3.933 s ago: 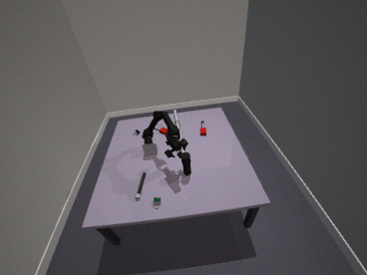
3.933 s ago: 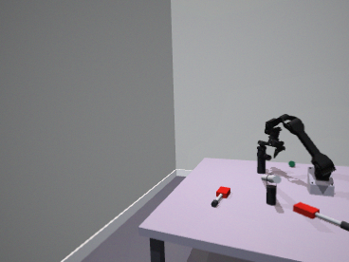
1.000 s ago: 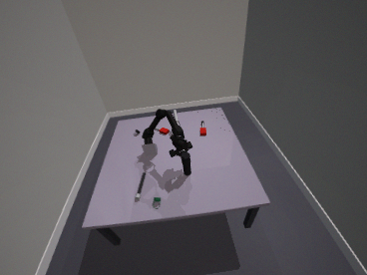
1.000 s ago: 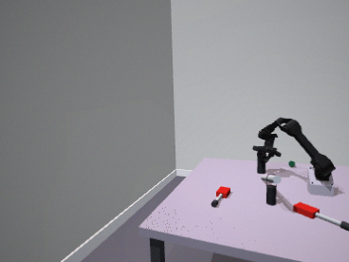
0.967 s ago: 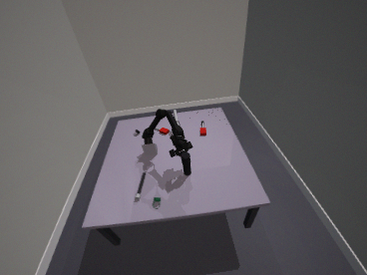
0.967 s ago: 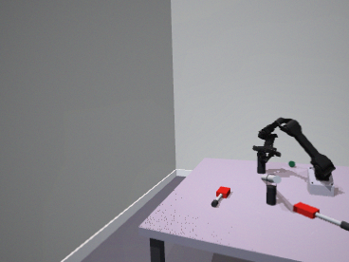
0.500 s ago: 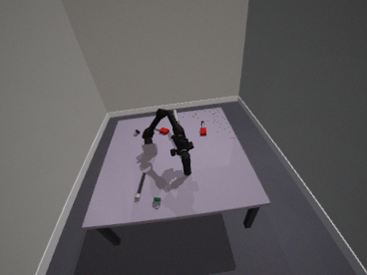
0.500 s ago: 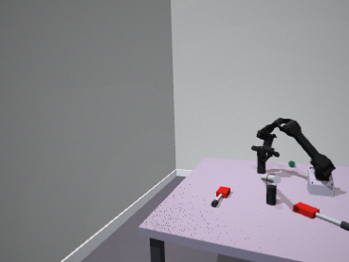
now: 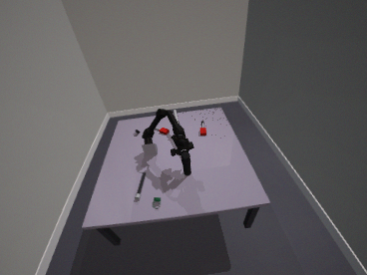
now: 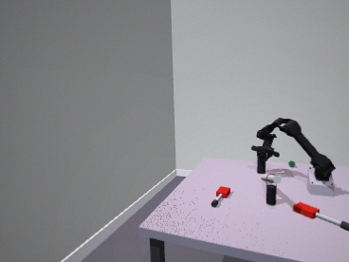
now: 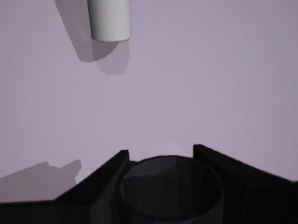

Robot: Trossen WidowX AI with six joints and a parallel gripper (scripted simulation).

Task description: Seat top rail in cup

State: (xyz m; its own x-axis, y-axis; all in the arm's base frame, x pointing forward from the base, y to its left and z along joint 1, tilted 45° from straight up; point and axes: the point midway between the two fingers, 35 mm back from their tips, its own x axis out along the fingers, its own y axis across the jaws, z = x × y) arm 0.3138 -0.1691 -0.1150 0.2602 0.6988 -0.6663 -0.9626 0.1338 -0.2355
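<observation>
Right now the dark rail-end cup is 30 mm to the right of my gripper tip, 30 mm above it and 10 mm behind it. Also, from my gripper tip: short dark post 430 mm to the left, 40 mm behind; then green-ringed part 340 mm to the right, 250 mm behind, 90 mm below.
</observation>
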